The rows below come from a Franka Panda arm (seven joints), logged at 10 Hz.
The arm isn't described. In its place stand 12 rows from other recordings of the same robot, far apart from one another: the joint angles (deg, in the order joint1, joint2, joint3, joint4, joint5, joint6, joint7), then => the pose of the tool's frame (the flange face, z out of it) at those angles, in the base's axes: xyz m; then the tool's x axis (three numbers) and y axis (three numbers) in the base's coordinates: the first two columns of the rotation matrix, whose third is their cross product.
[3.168 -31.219 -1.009 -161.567 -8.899 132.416 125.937] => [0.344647 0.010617 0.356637 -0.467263 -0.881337 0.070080 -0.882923 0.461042 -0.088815]
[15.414 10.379 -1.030 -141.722 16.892 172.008 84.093] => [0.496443 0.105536 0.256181 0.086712 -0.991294 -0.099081 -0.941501 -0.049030 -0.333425]
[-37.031 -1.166 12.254 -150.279 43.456 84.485 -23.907] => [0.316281 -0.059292 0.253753 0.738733 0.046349 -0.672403 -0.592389 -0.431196 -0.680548]
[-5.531 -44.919 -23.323 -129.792 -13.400 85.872 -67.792] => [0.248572 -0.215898 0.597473 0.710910 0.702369 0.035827 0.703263 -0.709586 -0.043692]
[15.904 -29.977 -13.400 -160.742 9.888 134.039 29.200] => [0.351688 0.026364 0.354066 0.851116 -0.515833 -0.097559 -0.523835 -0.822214 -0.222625]
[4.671 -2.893 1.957 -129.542 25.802 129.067 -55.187] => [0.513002 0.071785 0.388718 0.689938 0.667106 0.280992 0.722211 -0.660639 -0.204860]
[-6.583 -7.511 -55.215 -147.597 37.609 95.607 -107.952] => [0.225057 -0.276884 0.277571 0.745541 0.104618 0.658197 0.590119 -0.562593 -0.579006]
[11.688 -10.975 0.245 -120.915 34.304 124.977 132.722] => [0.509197 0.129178 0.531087 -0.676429 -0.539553 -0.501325 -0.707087 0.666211 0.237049]
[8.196 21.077 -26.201 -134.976 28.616 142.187 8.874] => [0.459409 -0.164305 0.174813 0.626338 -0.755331 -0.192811 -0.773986 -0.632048 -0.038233]
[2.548 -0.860 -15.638 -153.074 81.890 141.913 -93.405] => [0.383772 -0.092094 0.226391 0.871457 -0.012547 0.490312 0.251709 -0.846549 -0.469038]
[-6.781 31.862 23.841 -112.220 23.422 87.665 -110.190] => [0.469849 0.191451 0.200353 -0.085553 0.727773 0.680461 0.529110 0.611888 -0.587908]
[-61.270 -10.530 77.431 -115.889 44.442 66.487 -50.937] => [0.401993 0.236113 0.452884 0.446701 0.894205 -0.029240 0.479479 -0.266861 -0.835993]
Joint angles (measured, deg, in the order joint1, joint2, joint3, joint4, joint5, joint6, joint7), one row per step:
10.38, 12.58, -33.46, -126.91, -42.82, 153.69, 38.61
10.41, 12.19, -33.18, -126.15, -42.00, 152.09, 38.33
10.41, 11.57, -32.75, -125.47, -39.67, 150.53, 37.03
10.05, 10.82, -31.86, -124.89, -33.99, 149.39, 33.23
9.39, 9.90, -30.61, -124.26, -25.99, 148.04, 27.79
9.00, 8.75, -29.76, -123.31, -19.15, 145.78, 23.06
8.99, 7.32, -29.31, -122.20, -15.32, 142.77, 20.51
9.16, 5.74, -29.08, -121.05, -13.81, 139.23, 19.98
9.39, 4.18, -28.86, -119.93, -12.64, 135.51, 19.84
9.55, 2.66, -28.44, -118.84, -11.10, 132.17, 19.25
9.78, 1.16, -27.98, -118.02, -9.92, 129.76, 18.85
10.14, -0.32, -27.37, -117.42, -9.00, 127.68, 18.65
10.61, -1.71, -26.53, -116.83, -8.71, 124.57, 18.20
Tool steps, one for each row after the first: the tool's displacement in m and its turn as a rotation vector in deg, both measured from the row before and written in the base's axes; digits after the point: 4 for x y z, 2 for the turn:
0.0028, -0.0005, 0.0067, -0.03, 0.10, -0.84
0.0028, 0.0004, 0.0084, 0.89, -0.05, -0.91
0.0032, 0.0010, 0.0095, 2.93, -0.29, -0.72
0.0028, 0.0010, 0.0108, 4.45, -0.46, -0.63
0.0019, 0.0002, 0.0137, 4.00, -0.30, -0.51
0.0008, 0.0012, 0.0160, 2.62, 0.03, -0.43
-0.0008, 0.0016, 0.0167, 1.56, 0.42, -0.85
-0.0018, 0.0025, 0.0161, 1.52, 0.64, -0.89
-0.0015, 0.0043, 0.0162, 1.77, 0.36, -0.32
-0.0013, 0.0057, 0.0155, 1.46, -0.19, 0.08
-0.0013, 0.0086, 0.0141, 1.29, -0.24, 0.42
-0.0024, 0.0117, 0.0115, 0.93, 1.07, 1.21

